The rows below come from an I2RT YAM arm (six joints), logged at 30 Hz.
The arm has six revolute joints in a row. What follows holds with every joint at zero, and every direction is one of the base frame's.
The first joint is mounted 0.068 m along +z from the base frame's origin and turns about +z.
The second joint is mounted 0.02 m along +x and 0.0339 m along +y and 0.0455 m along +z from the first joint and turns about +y.
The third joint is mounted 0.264 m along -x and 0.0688 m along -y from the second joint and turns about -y.
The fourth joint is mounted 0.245 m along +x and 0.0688 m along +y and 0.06 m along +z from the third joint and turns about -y.
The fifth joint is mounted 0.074 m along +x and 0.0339 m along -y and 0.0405 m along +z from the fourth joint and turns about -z.
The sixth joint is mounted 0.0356 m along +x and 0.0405 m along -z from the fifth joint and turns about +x.
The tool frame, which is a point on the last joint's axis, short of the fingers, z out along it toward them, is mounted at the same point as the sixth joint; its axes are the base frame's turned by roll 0, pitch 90 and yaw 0 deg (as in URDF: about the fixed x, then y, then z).
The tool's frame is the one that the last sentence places.
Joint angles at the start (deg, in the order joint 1, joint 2, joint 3, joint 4, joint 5, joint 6):
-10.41, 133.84, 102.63, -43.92, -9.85, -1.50
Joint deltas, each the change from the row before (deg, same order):
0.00, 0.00, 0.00, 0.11, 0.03, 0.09
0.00, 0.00, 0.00, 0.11, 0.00, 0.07
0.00, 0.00, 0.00, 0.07, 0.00, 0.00
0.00, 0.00, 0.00, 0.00, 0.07, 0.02
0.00, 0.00, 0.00, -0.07, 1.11, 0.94
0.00, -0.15, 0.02, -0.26, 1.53, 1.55
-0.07, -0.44, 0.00, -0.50, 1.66, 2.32
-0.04, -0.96, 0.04, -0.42, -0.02, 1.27
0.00, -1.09, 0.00, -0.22, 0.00, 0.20
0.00, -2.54, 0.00, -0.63, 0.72, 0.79
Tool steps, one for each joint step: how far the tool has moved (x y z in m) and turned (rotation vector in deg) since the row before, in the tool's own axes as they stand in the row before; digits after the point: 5 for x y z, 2 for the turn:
-0.00021, -0.00002, 0.00000, 0.03, -0.11, 0.07
-0.00021, -0.00001, 0.00000, 0.00, -0.11, 0.05
-0.00013, 0.00000, 0.00000, 0.00, -0.07, -0.01
0.00000, -0.00004, 0.00000, 0.07, 0.00, 0.02
0.00015, -0.00069, -0.00001, 1.11, 0.09, 0.95
0.00013, -0.00077, -0.00122, 1.53, 0.08, 1.56
0.00012, -0.00119, -0.00343, 1.68, -0.02, 2.39
-0.00101, 0.00046, -0.00750, -0.05, -0.58, 1.25
-0.00133, 0.00091, -0.00832, -0.07, -0.86, 0.12
-0.00260, 0.00164, -0.01941, 0.54, -1.96, 0.62

